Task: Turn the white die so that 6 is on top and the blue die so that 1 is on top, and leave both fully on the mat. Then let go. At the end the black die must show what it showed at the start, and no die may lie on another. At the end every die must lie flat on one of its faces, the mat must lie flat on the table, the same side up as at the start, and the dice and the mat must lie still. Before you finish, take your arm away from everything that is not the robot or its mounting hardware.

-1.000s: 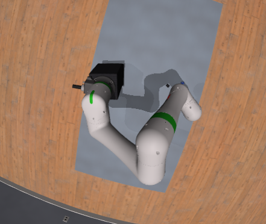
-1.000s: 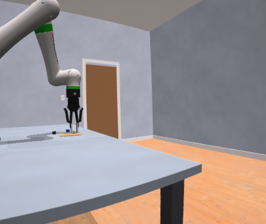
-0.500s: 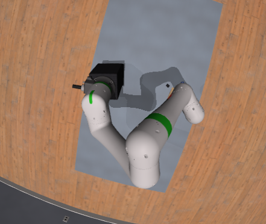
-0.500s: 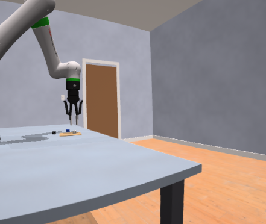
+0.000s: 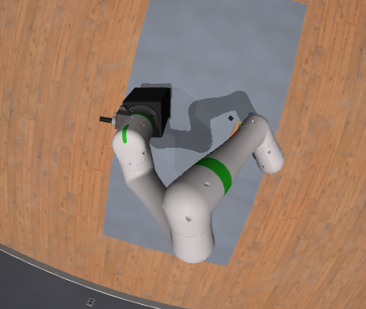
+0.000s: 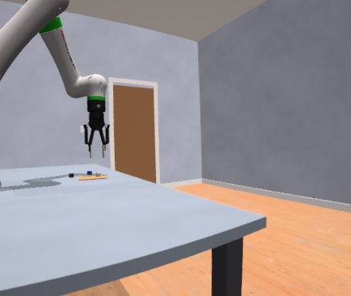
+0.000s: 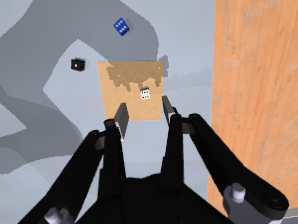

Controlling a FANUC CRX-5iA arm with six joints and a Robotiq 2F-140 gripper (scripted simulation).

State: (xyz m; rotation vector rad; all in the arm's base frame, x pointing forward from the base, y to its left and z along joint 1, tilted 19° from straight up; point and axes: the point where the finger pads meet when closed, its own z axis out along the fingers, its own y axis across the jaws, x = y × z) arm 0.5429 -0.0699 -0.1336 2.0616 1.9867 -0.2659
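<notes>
Right now the blue die is 1 cm behind my hand, 13 cm to the left of it and 12 cm below it. Round my hand: black die: 12 cm behind, 9 cm to the left, 12 cm below; tan mat: 3 cm behind, 13 cm below; white die: 12 cm below.
</notes>
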